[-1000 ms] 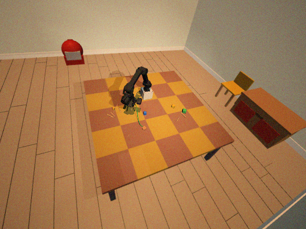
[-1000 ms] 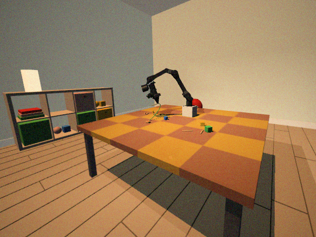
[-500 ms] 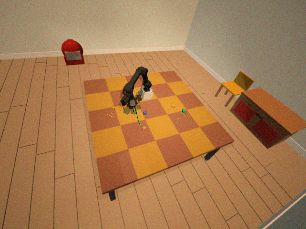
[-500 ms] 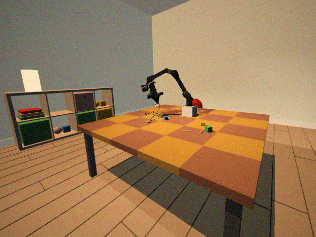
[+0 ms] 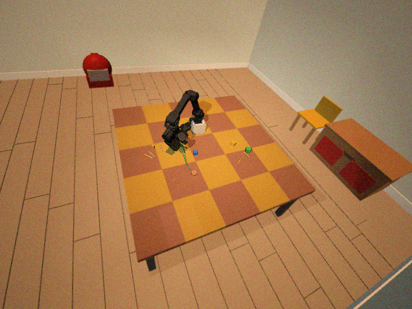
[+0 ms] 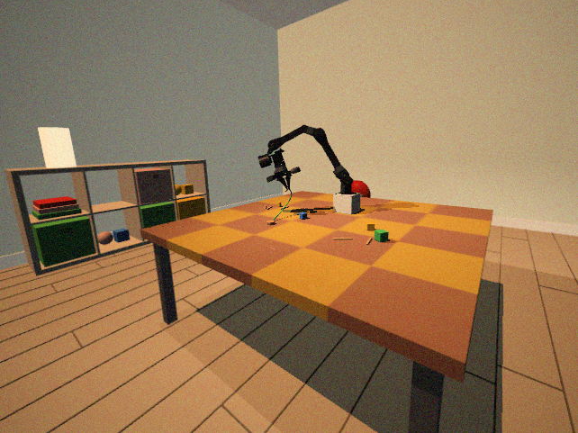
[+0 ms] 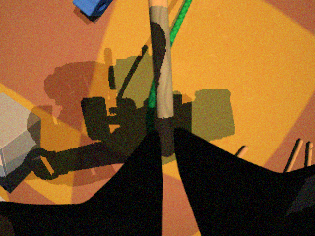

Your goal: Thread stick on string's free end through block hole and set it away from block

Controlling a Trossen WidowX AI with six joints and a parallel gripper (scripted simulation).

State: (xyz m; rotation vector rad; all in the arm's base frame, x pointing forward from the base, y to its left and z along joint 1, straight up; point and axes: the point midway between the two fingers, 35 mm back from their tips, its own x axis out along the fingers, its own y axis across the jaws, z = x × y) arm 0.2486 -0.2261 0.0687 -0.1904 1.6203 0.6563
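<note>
The thin wooden stick lies 1 cm to the left of my gripper tip and 1 cm ahead of it. Also, from my gripper tip: round wooden button (21 cm ahead, 13 cm below, 7 cm to the left); blue cube (13 cm to the left, 12 cm below, 3 cm ahead); yellow cube (48 cm to the left, 12 cm below, 1 cm behind).
</note>
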